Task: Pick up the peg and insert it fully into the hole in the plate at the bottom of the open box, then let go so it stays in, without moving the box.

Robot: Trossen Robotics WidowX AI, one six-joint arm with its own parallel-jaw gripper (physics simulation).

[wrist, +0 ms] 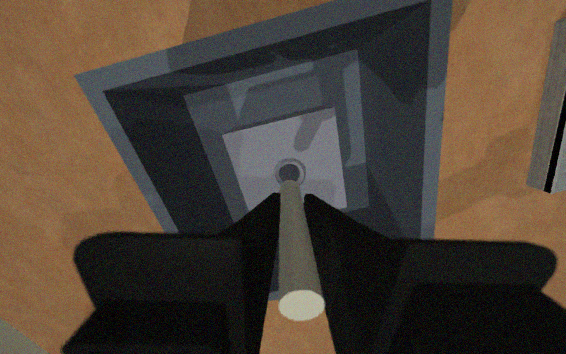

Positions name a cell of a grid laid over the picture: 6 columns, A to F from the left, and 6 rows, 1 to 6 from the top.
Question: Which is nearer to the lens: the blue-grey box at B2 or the peg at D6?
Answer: The peg.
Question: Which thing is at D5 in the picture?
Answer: The gripper.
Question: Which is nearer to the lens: the peg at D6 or the light grey plate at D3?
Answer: The peg.
